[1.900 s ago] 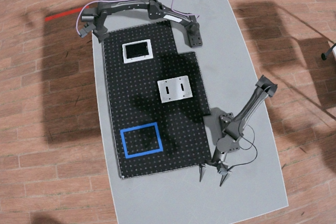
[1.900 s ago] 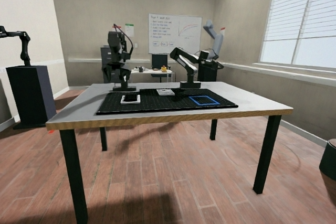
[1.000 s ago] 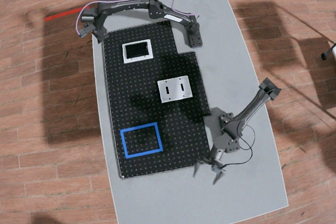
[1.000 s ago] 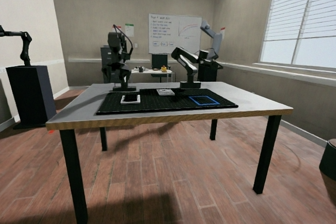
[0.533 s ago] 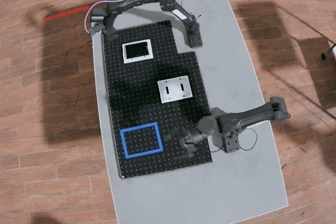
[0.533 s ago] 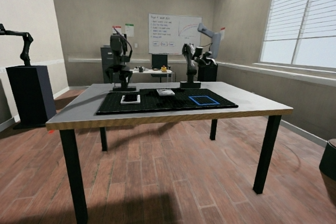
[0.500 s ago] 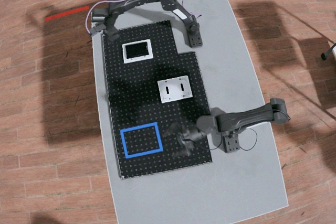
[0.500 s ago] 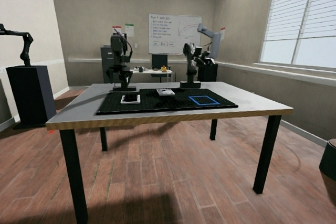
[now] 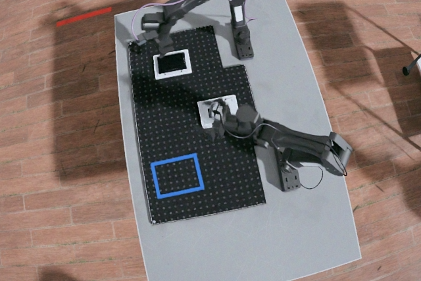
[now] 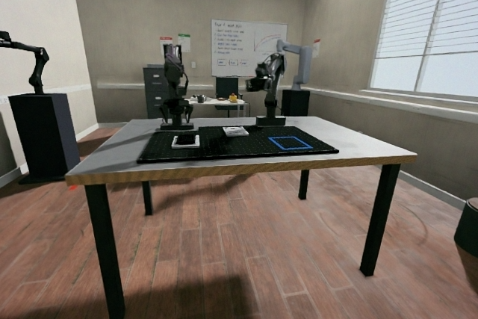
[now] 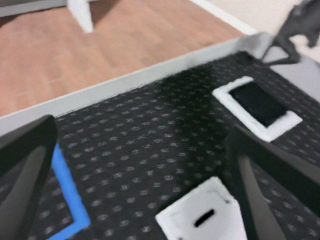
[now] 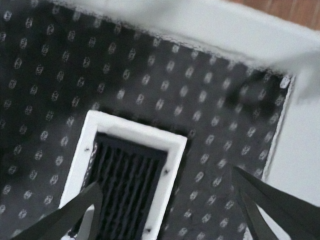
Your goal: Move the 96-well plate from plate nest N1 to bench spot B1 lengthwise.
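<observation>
Right now my right hand is 5 cm past the black 96-well plate, 3 cm to the right of it and 10 cm above it.
</observation>
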